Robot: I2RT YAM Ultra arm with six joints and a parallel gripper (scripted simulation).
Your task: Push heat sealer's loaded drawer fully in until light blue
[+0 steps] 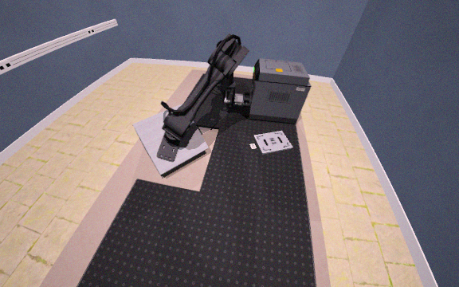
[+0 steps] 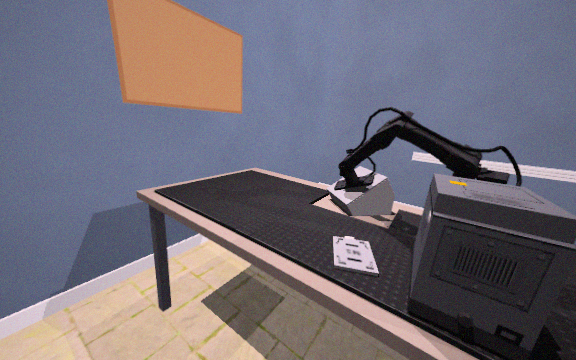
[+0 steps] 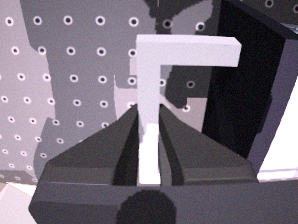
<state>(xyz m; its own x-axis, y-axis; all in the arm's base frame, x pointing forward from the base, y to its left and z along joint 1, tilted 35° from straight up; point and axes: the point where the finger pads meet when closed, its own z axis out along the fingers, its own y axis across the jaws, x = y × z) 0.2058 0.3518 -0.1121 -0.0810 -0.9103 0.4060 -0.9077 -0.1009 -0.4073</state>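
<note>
Right now my hand is 11 cm short of the sealer drawer, 1 cm to the left of it and 1 cm above it. From my hand the other things lie so: white tag (15 cm ahead, 30 cm to the right, 8 cm below).
</note>
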